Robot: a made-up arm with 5 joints. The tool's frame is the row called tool. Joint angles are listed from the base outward.
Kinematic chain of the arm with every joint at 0, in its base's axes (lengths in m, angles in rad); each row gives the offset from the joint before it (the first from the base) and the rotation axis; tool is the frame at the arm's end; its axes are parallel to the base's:
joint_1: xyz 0 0 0.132 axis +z
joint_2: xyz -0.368 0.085 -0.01 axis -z
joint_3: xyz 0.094 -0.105 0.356 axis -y
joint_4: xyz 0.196 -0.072 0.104 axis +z
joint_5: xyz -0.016 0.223 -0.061 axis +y
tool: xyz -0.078 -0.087 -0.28
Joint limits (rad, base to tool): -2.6..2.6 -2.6..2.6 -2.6..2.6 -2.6..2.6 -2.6..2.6
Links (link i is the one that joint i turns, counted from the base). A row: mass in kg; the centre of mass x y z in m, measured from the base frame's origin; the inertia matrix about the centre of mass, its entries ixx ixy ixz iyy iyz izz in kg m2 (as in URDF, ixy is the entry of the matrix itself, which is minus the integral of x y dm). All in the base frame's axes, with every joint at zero. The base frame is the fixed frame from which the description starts. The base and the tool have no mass.
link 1: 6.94; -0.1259 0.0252 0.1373; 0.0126 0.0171 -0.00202 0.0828 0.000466 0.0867
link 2: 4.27; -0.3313 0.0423 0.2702; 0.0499 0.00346 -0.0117 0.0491 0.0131 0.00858
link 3: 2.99; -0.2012 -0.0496 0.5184; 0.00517 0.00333 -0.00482 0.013 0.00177 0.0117
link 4: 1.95; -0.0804 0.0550 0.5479; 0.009 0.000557 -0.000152 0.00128 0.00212 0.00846
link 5: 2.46; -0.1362 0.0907 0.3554; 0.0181 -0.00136 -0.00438 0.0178 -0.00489 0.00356
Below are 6 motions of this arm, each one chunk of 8 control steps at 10 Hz.
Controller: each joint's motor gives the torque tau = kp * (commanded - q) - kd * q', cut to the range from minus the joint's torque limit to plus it. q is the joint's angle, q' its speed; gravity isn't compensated. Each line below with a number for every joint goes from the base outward.
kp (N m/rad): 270 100 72 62 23
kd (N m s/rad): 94 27 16 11 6.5
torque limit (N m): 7.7 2.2 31 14 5.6
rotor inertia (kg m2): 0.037 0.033 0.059 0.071 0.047
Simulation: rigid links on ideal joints. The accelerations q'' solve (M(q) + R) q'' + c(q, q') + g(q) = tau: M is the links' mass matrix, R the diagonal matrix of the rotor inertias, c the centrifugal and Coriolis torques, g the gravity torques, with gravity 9.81 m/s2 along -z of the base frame. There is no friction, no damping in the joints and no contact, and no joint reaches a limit. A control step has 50 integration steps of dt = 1/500 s. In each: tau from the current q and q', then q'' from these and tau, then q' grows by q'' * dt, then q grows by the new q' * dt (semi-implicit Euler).
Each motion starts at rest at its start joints. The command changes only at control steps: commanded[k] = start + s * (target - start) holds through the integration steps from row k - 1 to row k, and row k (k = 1, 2, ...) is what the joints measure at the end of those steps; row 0 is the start. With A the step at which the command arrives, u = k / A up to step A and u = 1 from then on. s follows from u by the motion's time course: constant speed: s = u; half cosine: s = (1 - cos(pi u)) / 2; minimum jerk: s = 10 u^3 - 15 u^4 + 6 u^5; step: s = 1 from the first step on.
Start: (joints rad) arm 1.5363 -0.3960 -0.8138 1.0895 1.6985
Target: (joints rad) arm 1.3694 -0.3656 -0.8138 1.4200 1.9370
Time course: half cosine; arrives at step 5
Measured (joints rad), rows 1 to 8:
1: 1.5323 -0.3957 -0.8394 1.1032 1.6804
2: 1.5190 -0.3924 -0.8567 1.1479 1.6819
3: 1.4963 -0.3870 -0.8680 1.2211 1.7054
4: 1.4688 -0.3810 -0.8764 1.3043 1.7404
5: 1.4440 -0.3761 -0.8831 1.3710 1.7722
6: 1.4253 -0.3728 -0.8885 1.4110 1.7945
7: 1.4113 -0.3707 -0.8923 1.4330 1.8101
8: 1.4007 -0.3692 -0.8949 1.4452 1.8212

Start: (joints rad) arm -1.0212 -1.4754 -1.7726 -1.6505 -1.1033
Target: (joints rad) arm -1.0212 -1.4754 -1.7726 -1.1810 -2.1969
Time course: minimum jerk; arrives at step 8
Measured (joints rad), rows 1 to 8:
1: -1.0210 -1.4737 -1.7637 -1.6280 -1.1125
2: -1.0211 -1.4737 -1.7553 -1.5953 -1.1471
3: -1.0212 -1.4731 -1.7524 -1.5443 -1.2276
4: -1.0212 -1.4723 -1.7537 -1.4719 -1.3593
5: -1.0212 -1.4719 -1.7567 -1.3872 -1.5286
6: -1.0212 -1.4727 -1.7593 -1.3059 -1.7070
7: -1.0212 -1.4747 -1.7611 -1.2432 -1.8632
8: -1.0212 -1.4770 -1.7630 -1.2060 -1.9782

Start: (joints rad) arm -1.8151 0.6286 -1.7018 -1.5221 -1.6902
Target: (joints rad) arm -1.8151 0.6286 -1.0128 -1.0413 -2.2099
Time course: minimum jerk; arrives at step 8
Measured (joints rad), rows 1 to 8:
1: -1.8148 0.6294 -1.7019 -1.4997 -1.6990
2: -1.8161 0.6319 -1.6863 -1.4671 -1.7148
3: -1.8178 0.6409 -1.6413 -1.4164 -1.7471
4: -1.8192 0.6537 -1.5639 -1.3436 -1.8000
5: -1.8198 0.6574 -1.4653 -1.2590 -1.8683
6: -1.8186 0.6488 -1.3619 -1.1783 -1.9428
7: -1.8161 0.6381 -1.2738 -1.1166 -2.0107
8: -1.8136 0.6288 -1.2162 -1.0803 -2.0602

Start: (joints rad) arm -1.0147 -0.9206 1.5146 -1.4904 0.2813
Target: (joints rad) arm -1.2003 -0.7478 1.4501 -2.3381 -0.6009
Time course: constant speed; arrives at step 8
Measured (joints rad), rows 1 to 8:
1: -1.0197 -0.9151 1.5099 -1.5112 0.2582
2: -1.0296 -0.9052 1.5005 -1.5711 0.2067
3: -1.0430 -0.8915 1.4890 -1.6589 0.1315
4: -1.0592 -0.8751 1.4761 -1.7633 0.0391
5: -1.0772 -0.8570 1.4624 -1.8777 -0.0654
6: -1.0966 -0.8376 1.4487 -1.9979 -0.1784
7: -1.1170 -0.8174 1.4355 -2.1211 -0.2967
8: -1.1380 -0.7965 1.4235 -2.2454 -0.4178

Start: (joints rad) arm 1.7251 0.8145 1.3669 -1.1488 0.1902
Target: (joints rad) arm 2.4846 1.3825 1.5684 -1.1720 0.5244
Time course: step
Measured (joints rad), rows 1 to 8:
1: 1.7689 0.8864 1.4171 -1.1184 0.3013
2: 1.8597 1.0313 1.4773 -1.0962 0.3984
3: 1.9774 1.1487 1.5232 -1.0882 0.4556
4: 2.1038 1.2251 1.5466 -1.0846 0.4932
5: 2.2033 1.2738 1.5514 -1.0814 0.5169
6: 2.2775 1.3068 1.5538 -1.0779 0.5337
7: 2.3323 1.3294 1.5567 -1.0749 0.5462
8: 2.3727 1.3451 1.5601 -1.0725 0.5556

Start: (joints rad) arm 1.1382 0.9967 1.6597 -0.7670 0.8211
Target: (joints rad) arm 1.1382 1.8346 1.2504 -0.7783 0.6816
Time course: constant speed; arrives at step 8
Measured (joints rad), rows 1 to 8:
1: 1.1387 1.0258 1.6548 -0.7196 0.8361
2: 1.1382 1.0790 1.6343 -0.6801 0.8479
3: 1.1379 1.1485 1.6002 -0.6596 0.8484
4: 1.1378 1.2292 1.5568 -0.6497 0.8407
5: 1.1378 1.3173 1.5071 -0.6456 0.8275
6: 1.1380 1.4105 1.4531 -0.6446 0.8106
7: 1.1382 1.5073 1.3962 -0.6454 0.7912
8: 1.1385 1.6064 1.3373 -0.6475 0.7700

